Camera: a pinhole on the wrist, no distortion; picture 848 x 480 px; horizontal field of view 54.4 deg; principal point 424.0 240.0 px. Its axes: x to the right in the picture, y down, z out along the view. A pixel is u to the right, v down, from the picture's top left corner.
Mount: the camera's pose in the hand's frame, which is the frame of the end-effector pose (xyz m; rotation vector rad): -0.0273 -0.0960 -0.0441 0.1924 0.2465 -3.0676
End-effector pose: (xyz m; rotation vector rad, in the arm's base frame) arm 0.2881 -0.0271 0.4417 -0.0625 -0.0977 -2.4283
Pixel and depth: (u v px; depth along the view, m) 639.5 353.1 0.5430
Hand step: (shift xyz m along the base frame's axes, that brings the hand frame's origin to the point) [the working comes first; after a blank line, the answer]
In the camera's frame: 0.1418 0.0744 0.5430

0.0082 0.3875 0.4256
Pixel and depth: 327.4 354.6 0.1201
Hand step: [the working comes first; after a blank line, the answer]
In the camera's frame: -0.0141 0.0167 0.1201

-0.0643 0.1228 0.0635
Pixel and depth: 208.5 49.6 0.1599
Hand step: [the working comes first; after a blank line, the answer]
In the camera's frame: -0.0418 -0.0369 0.1599

-0.0466 0.0788 0.1181
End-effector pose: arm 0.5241 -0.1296 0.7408 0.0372 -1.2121 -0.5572
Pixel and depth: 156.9 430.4 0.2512
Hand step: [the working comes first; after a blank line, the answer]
In the camera's frame: -0.0813 0.0580 0.2512

-0.2485 -0.1226 0.0382
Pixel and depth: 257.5 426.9 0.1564
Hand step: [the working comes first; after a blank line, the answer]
In the camera's frame: -0.0316 0.0354 0.1564

-0.1587 -0.1005 -0.0204
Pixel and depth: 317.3 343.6 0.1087
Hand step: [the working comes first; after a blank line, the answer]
In the camera's frame: -0.0141 0.0136 0.1087

-0.1102 -0.0823 -0.0396
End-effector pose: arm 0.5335 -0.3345 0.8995 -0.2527 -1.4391 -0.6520
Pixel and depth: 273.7 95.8 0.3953
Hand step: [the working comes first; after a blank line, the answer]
In the camera's frame: -0.0720 -0.0691 0.3953

-0.3515 0.1250 0.0244
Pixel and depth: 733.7 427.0 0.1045
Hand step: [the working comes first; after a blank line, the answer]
In the camera's frame: 0.0392 0.0237 0.1045

-0.1175 -0.0644 -0.0977
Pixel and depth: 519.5 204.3 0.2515
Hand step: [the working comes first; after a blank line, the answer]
In the camera's frame: 0.0291 -0.0109 0.2515

-0.2370 0.0273 -0.0835
